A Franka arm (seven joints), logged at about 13 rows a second.
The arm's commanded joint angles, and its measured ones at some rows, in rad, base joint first. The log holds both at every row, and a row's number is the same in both.
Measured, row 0:
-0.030 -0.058 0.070 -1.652 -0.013 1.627 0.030
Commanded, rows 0 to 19:
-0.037 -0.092 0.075 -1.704 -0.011 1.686 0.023
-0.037 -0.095 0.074 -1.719 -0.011 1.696 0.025
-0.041 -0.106 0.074 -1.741 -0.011 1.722 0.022
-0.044 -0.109 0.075 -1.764 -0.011 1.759 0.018
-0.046 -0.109 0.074 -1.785 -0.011 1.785 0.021
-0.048 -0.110 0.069 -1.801 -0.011 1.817 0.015
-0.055 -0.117 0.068 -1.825 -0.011 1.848 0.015
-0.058 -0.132 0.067 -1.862 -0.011 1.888 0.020
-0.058 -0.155 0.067 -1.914 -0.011 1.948 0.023
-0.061 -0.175 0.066 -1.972 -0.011 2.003 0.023
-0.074 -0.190 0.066 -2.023 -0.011 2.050 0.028
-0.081 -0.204 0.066 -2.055 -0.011 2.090 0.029
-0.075 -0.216 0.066 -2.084 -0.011 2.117 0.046
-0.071 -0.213 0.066 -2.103 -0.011 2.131 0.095
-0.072 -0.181 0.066 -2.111 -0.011 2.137 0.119
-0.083 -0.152 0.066 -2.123 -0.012 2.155 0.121
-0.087 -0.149 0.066 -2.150 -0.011 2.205 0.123
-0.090 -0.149 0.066 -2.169 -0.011 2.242 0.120
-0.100 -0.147 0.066 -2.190 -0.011 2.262 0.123
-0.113 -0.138 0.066 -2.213 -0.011 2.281 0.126
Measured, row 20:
-0.078 -0.133 0.055 -2.161 -0.012 2.231 0.110
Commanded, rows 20 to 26:
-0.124 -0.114 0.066 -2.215 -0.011 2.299 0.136
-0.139 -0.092 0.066 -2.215 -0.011 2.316 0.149
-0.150 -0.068 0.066 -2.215 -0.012 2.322 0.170
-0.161 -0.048 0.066 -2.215 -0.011 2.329 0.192
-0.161 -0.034 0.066 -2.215 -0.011 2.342 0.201
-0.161 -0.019 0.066 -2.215 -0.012 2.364 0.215
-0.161 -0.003 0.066 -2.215 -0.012 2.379 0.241
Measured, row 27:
-0.149 -0.024 0.054 -2.210 -0.012 2.342 0.193
